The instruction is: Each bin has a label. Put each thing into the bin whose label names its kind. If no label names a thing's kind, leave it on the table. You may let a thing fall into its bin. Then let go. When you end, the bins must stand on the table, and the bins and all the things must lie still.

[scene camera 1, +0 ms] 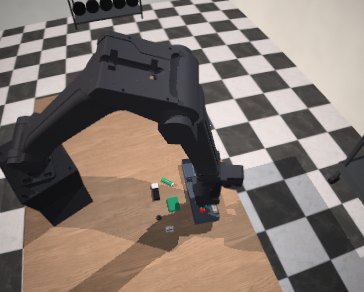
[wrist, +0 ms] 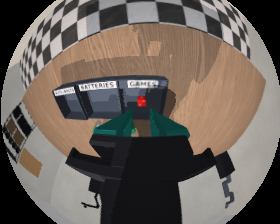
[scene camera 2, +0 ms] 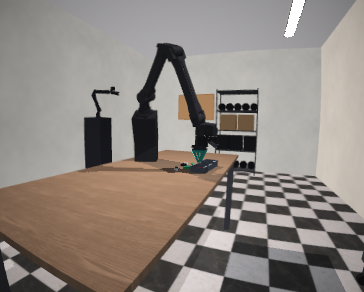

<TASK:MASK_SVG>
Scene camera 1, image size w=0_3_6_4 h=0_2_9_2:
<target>bin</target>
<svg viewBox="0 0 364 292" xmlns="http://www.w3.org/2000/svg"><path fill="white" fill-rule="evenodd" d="M181 159L195 225L218 221L220 215L217 205L209 206L204 213L201 213L200 208L197 207L192 189L192 177L196 176L194 167L189 158Z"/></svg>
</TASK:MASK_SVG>
